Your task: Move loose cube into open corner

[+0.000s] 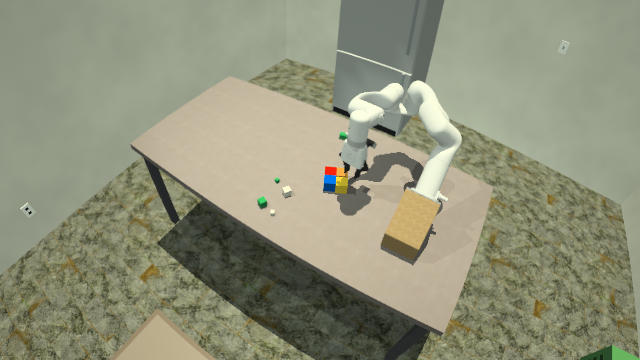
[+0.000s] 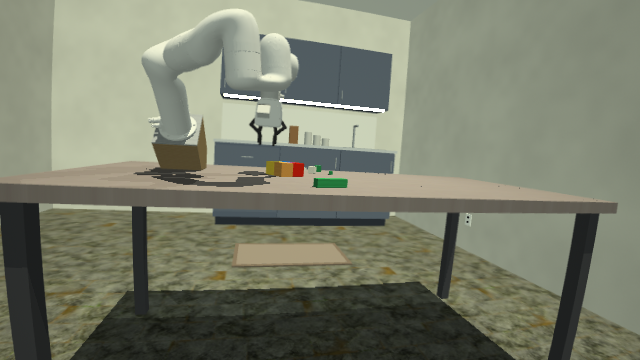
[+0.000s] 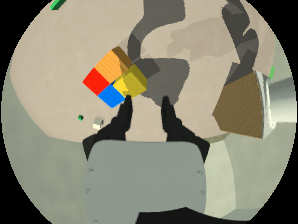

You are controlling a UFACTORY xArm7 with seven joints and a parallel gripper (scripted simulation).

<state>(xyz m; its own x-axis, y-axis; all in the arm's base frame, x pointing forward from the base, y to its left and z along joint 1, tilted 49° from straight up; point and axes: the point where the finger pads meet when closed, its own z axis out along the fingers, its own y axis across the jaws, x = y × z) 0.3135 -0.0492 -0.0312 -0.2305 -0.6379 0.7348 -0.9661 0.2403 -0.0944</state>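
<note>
My hand is 100 mm above the yellow cube and 40 mm short of it. The rest, counted from my hand: red cube 110 mm ahead, 100 mm below, 30 mm to the right; blue cube 100 mm below, 90 mm ahead, 20 mm to the left; orange cube 100 mm below, 60 mm ahead, 50 mm to the right.
</note>
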